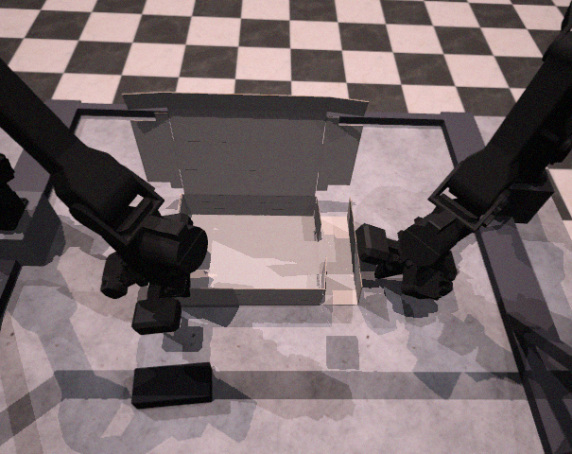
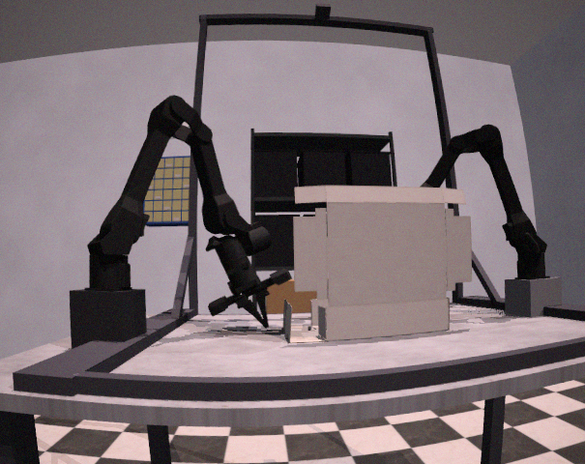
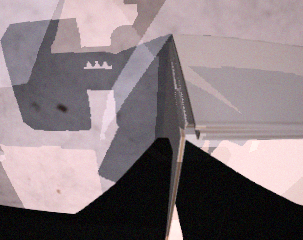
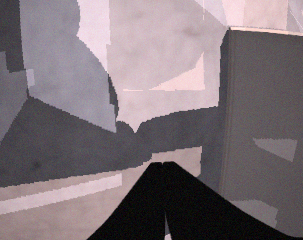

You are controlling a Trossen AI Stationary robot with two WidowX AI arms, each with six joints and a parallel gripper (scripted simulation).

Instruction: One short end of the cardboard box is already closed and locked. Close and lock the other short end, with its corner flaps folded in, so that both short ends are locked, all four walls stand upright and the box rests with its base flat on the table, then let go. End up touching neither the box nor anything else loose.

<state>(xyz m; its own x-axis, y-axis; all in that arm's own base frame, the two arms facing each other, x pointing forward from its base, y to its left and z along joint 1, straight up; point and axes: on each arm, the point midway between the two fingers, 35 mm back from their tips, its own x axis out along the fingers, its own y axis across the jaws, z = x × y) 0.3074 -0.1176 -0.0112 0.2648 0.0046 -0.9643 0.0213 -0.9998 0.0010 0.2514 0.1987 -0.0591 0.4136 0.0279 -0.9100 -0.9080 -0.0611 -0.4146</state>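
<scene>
The black block lies 140 mm behind my left hand, 60 mm below it and 20 mm to the left of it.
</scene>
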